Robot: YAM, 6 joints.
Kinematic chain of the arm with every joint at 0, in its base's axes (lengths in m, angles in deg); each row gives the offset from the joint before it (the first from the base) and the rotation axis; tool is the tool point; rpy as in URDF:
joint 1: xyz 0 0 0.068 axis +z
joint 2: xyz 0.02 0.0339 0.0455 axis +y
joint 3: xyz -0.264 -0.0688 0 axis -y
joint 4: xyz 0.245 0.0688 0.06 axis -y
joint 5: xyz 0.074 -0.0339 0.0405 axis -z
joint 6: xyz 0.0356 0 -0.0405 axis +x
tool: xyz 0 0 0 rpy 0 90 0
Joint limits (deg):
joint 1: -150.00..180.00
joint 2: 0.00..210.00
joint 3: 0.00..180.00
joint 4: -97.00..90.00
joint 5: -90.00..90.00
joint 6: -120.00..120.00
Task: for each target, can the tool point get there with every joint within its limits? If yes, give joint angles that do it. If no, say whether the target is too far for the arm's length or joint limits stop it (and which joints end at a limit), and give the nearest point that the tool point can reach.
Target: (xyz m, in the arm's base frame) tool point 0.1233 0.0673 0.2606
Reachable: yes | joints 33.44 52.97 48.27 -69.21 19.36 73.52
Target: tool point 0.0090 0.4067 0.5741
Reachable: yes | joints 92.26 115.97 139.16 22.96 44.70 -20.75
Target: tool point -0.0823 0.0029 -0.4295
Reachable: no: joint limits stop it (at a limit: joint 2) | nearest point -0.1129 0.0040 -0.3539 | short by 0.082 m
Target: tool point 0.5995 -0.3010 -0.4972
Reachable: no: too far | nearest point 0.4361 -0.2190 -0.2899 | short by 0.276 m
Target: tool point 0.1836 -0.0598 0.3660
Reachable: yes | joints -20.92 46.31 42.20 14.41 -15.81 -12.57
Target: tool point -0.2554 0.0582 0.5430
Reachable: yes | joints -16.60 20.53 90.77 54.86 28.91 -13.19
